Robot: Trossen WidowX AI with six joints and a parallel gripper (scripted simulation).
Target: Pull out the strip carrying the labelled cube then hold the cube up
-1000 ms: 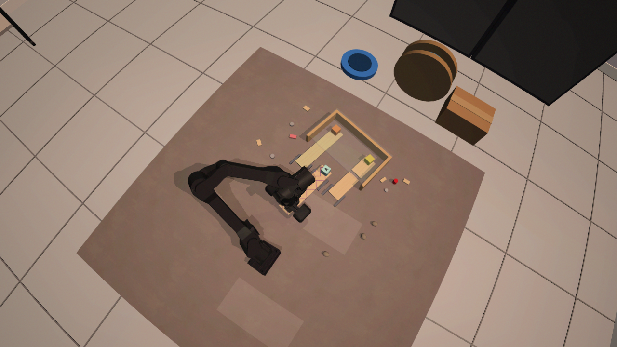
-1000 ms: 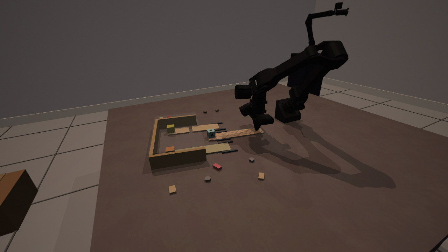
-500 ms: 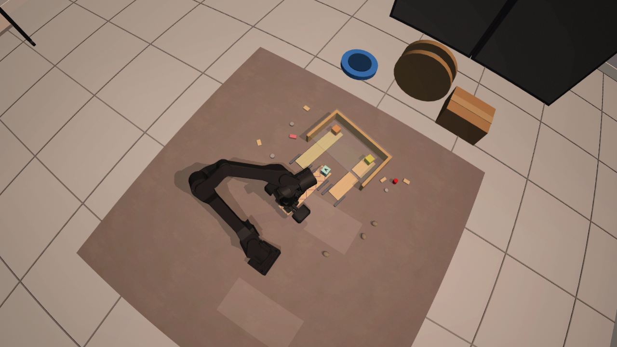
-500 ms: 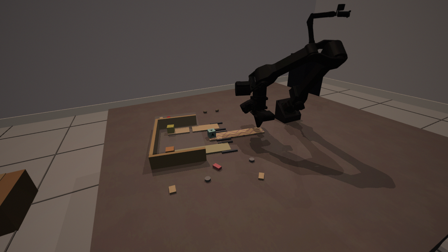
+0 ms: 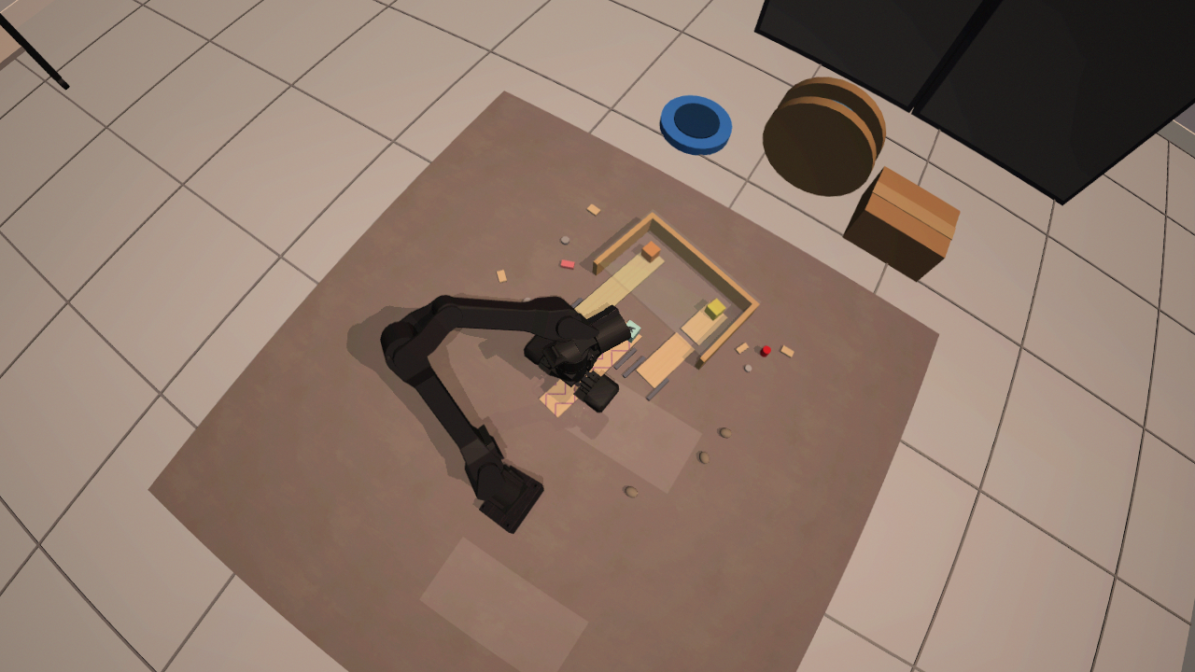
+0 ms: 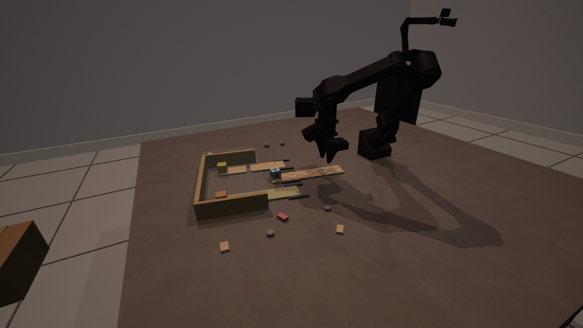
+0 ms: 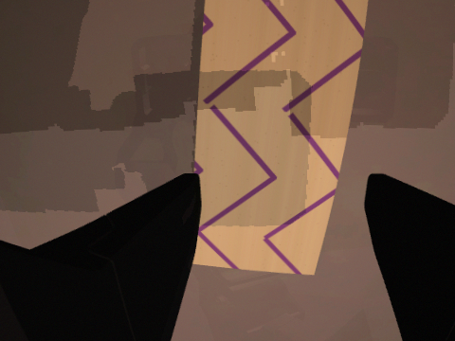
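The pale teal labelled cube lies 180 mm ahead of my gripper tip, 20 mm to the right of it and 20 mm below it.
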